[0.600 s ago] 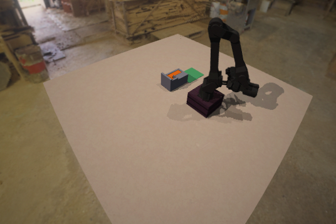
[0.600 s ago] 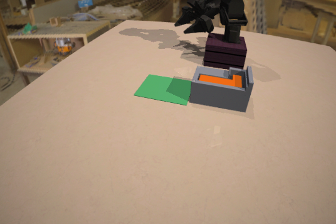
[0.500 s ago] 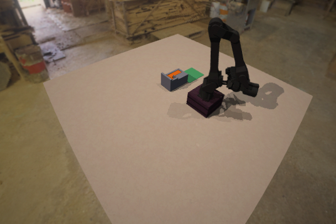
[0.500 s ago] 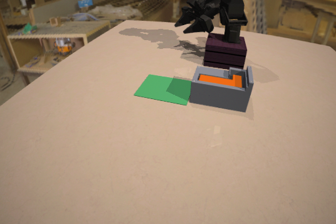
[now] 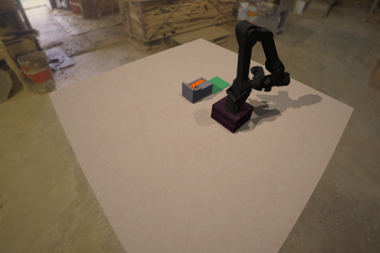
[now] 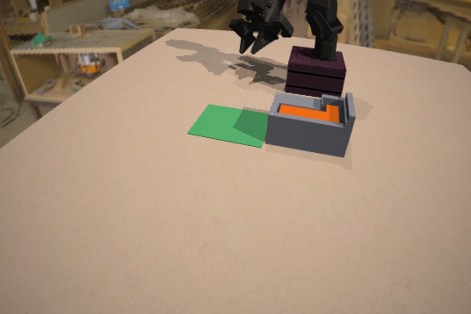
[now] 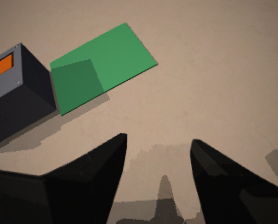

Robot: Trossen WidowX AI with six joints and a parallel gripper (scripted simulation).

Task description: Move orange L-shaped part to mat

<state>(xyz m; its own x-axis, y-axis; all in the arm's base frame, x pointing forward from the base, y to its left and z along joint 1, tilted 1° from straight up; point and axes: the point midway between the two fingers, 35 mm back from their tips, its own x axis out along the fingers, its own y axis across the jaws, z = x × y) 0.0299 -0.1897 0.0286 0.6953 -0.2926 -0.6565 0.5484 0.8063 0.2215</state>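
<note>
Right now the orange L-shaped part is 20 cm ahead of my gripper tip, 18 cm to the left of it and 4 cm below it. Round my gripper tip: green mat (19 cm ahead, 10 cm below, 1 cm to the left).
</note>
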